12 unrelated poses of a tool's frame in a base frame.
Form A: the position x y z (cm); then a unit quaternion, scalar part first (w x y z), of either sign.
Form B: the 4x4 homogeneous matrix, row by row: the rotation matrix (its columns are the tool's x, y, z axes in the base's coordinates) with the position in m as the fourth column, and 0 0 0 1 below. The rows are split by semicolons. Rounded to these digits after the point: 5 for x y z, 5 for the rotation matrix.
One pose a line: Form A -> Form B
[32.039 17.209 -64.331 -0.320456 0.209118 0.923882 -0.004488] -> -0.70716 0.38352 -0.59400 0.32039; 0.38928 0.91250 0.12573 0.17209; 0.59025 -0.14232 -0.79458 -0.64331; 0 0 0 1
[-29.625 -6.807 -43.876 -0.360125 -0.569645 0.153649 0.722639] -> -0.09163 0.34543 -0.93396 -0.29625; -0.69553 -0.69340 -0.18822 -0.06807; -0.71263 0.63235 0.30379 -0.43876; 0 0 0 1
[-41.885 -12.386 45.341 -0.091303 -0.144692 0.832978 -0.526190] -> -0.94146 -0.33714 0.00016 -0.41885; -0.14497 0.40438 -0.90303 -0.12386; 0.30438 -0.85019 -0.42958 0.45341; 0 0 0 1
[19.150 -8.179 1.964 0.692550 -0.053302 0.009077 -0.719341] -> -0.03507 0.99539 0.08926 0.19150; -0.99733 -0.04058 0.06077 -0.08179; 0.06411 -0.08689 0.99415 0.01964; 0 0 0 1
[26.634 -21.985 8.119 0.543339 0.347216 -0.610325 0.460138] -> -0.16845 -0.92385 -0.34369 0.26634; 0.07619 0.33543 -0.93898 -0.21985; 0.98276 -0.18436 0.01389 0.08119; 0 0 0 1
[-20.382 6.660 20.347 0.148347 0.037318 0.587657 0.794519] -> -0.95320 -0.19187 0.23365 -0.20382; 0.27959 -0.26531 0.92274 0.06660; -0.11505 0.94488 0.30653 0.20347; 0 0 0 1
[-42.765 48.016 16.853 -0.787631 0.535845 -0.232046 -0.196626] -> 0.81499 -0.55842 0.15481 -0.42765; 0.06106 0.34842 0.93535 0.48016; -0.57626 -0.75284 0.31805 0.16853; 0 0 0 1
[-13.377 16.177 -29.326 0.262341 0.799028 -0.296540 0.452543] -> 0.41454 -0.71133 0.56760 -0.13377; -0.23645 -0.68648 -0.68763 0.16177; 0.87878 0.15084 -0.45276 -0.29326; 0 0 0 1
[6.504 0.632 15.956 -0.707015 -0.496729 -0.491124 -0.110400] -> 0.49322 0.33180 0.80414 0.06504; 0.64402 0.48214 -0.59395 0.00632; -0.58479 0.81083 0.02412 0.15956; 0 0 0 1
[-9.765 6.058 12.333 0.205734 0.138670 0.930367 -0.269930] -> -0.87689 0.36910 0.30795 -0.09765; 0.14696 0.81582 -0.55933 0.06058; -0.45768 -0.44521 -0.76962 0.12333; 0 0 0 1
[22.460 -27.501 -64.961 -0.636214 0.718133 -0.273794 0.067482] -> 0.84097 -0.30737 0.44531 0.22460; -0.47911 -0.04054 0.87682 -0.27501; -0.25146 -0.95072 -0.18136 -0.64961; 0 0 0 1
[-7.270 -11.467 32.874 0.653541 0.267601 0.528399 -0.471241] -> -0.00255 0.89875 0.43845 -0.07270; -0.33315 0.41264 -0.84778 -0.11467; -0.94287 -0.14823 0.29837 0.32874; 0 0 0 1
